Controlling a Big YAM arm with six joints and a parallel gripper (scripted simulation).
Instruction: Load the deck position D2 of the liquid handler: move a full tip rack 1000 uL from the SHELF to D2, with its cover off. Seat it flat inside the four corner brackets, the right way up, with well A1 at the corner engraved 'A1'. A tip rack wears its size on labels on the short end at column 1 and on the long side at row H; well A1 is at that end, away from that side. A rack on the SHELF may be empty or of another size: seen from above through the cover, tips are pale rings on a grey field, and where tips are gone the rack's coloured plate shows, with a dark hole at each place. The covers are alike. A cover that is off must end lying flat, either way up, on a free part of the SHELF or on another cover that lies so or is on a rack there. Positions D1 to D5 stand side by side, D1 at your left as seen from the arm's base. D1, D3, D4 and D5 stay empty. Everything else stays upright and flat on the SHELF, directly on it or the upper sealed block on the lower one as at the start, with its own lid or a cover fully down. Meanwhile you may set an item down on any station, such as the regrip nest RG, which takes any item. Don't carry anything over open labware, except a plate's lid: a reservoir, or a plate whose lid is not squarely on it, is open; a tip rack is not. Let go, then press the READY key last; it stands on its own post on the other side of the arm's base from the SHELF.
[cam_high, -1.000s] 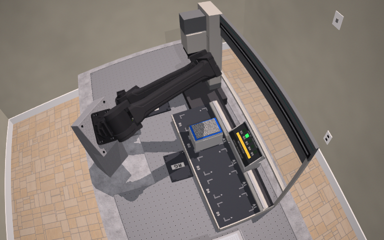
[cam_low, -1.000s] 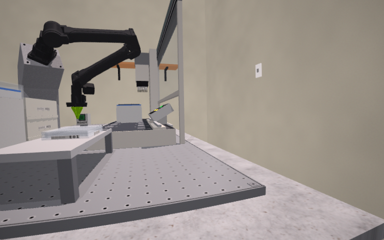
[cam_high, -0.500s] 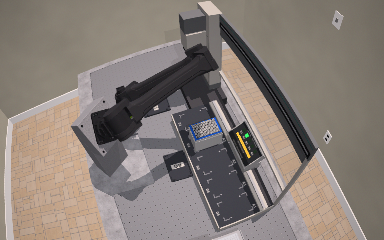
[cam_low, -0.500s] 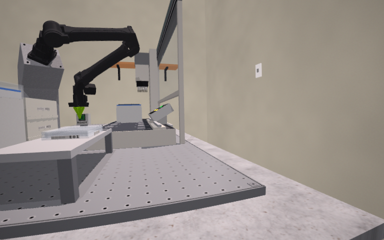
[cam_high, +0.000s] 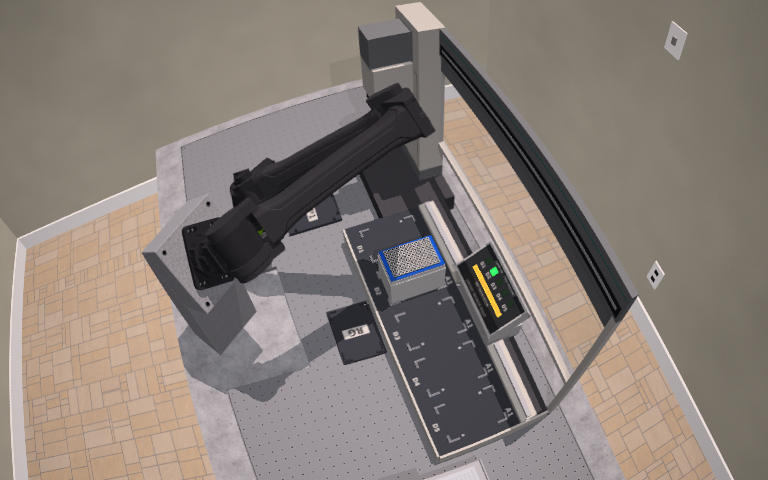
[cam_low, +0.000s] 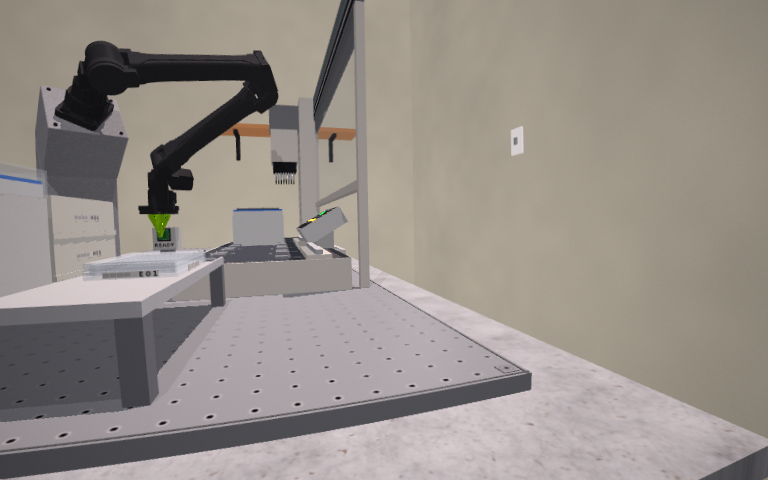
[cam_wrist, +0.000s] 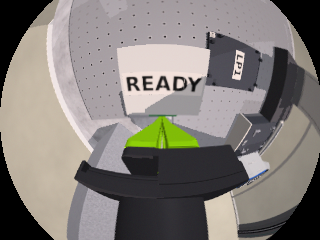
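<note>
Now: the ready key 10 mm ahead of my hand and 20 mm to the left of it. Also, from my hand: gantry column (490 mm ahead, 20 mm to the right, 200 mm above); then pipetting head (410 mm ahead, 300 mm above); then regrip nest (70 mm ahead, 320 mm to the right, 80 mm below).
</note>
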